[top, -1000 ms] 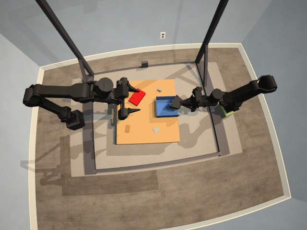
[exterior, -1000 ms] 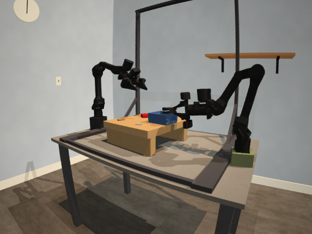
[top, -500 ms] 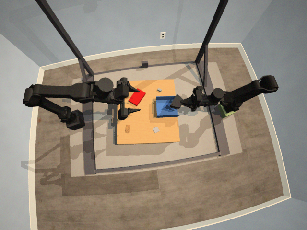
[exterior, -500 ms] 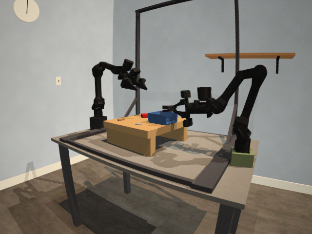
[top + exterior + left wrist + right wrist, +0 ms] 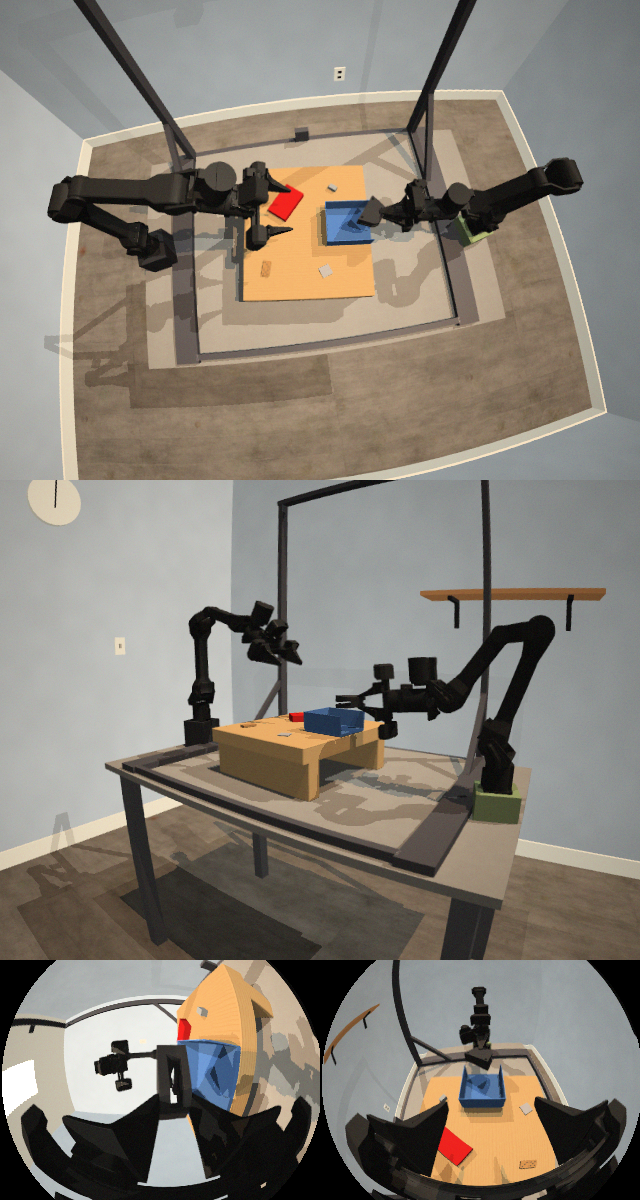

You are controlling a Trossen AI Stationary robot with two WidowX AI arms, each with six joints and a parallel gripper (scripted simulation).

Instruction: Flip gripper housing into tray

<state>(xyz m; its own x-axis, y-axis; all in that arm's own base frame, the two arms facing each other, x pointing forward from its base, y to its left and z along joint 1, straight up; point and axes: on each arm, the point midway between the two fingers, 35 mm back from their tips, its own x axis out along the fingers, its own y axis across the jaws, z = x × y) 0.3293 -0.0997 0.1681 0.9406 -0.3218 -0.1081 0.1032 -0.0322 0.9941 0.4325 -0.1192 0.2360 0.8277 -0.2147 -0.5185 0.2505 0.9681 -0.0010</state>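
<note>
Right now the dark gripper housing is 5 cm to the right of my left hand. The rest, counted from my left hand: orange wooden bench: 23 cm to the right, 15 cm below; then blue tray: 14 cm to the right, 7 cm below.
</note>
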